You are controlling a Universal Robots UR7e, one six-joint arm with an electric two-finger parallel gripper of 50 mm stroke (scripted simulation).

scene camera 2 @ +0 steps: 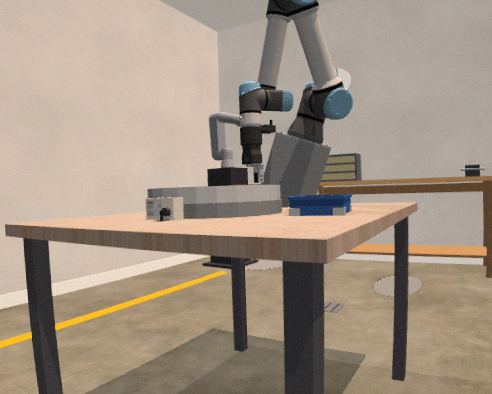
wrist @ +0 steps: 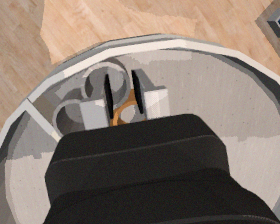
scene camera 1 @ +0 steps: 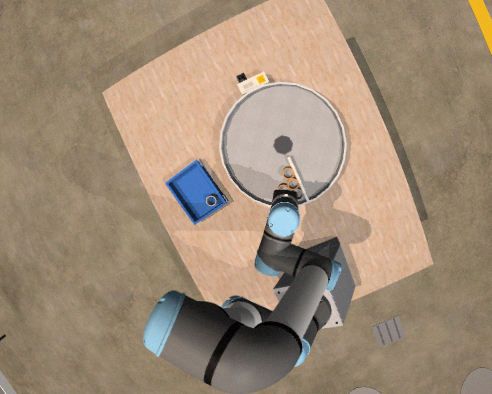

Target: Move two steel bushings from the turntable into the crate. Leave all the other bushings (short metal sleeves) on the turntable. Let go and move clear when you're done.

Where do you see a steel bushing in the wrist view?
62, 124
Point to a blue crate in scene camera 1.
190, 188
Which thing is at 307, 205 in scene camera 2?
A blue crate.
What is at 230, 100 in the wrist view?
A grey turntable.
